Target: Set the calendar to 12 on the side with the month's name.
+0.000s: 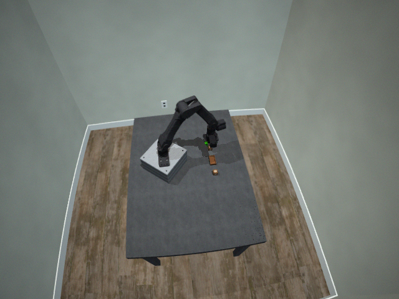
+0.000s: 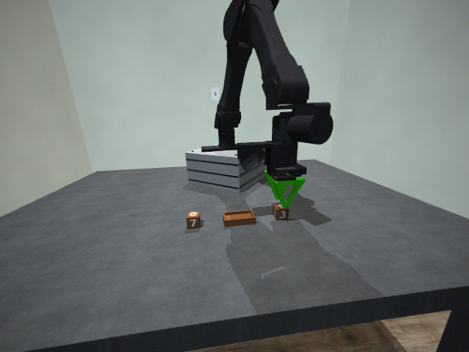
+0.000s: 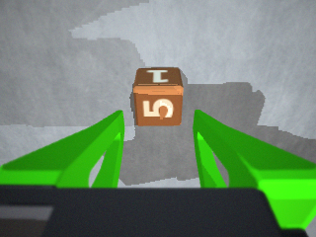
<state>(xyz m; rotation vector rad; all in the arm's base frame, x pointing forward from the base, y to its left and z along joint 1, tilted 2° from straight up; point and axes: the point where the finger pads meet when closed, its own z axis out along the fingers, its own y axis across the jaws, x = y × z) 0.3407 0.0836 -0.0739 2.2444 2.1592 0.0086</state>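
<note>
Now: the brown tray 11 cm to the right of my hand and 4 cm below it.
</note>
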